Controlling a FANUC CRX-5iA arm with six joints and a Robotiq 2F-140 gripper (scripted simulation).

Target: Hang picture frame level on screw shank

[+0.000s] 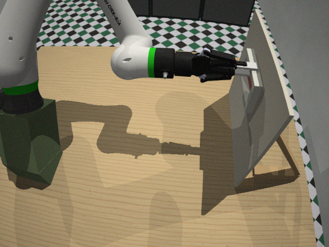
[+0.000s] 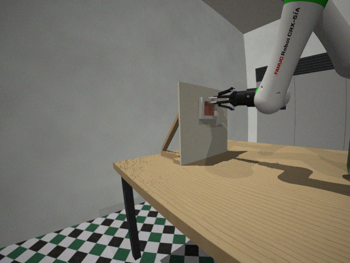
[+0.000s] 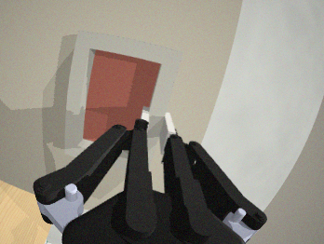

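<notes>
The picture frame is 4 cm ahead of my hand and 5 cm below it. Round my hand: upright board: 5 cm ahead, 1 cm to the right, 14 cm below.
</notes>
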